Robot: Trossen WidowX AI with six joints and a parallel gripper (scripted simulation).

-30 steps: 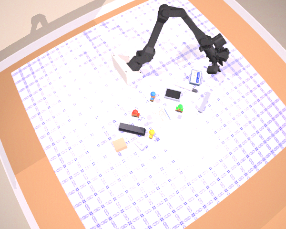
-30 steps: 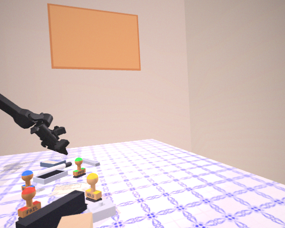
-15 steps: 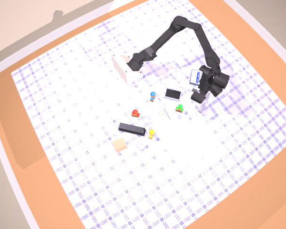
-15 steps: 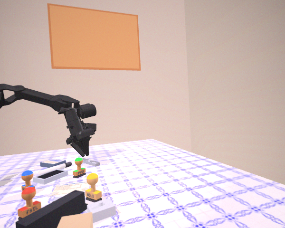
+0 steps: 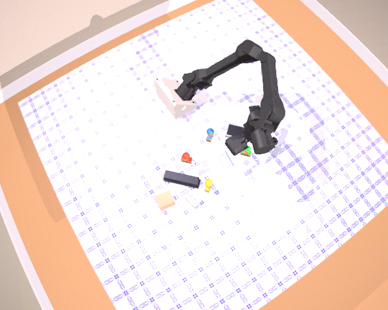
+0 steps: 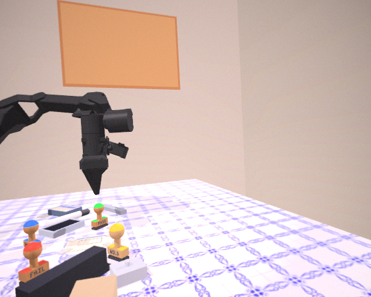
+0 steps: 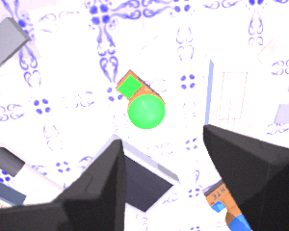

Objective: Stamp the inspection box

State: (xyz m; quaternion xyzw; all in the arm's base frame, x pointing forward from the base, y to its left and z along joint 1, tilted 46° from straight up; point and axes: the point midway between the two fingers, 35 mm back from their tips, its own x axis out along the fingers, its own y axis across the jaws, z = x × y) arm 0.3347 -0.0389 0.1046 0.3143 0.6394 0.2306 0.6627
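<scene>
Now: gripper tip 9 cm past the ink pad tray, 4 cm to the right of it and 9 cm above it. Round my gripper tip: marker (6 cm behind, 13 cm to the left, 8 cm below); blue-knob stamp (14 cm behind, 6 cm to the right, 7 cm below); beige card (3 cm behind, 9 cm to the right, 10 cm below).
</scene>
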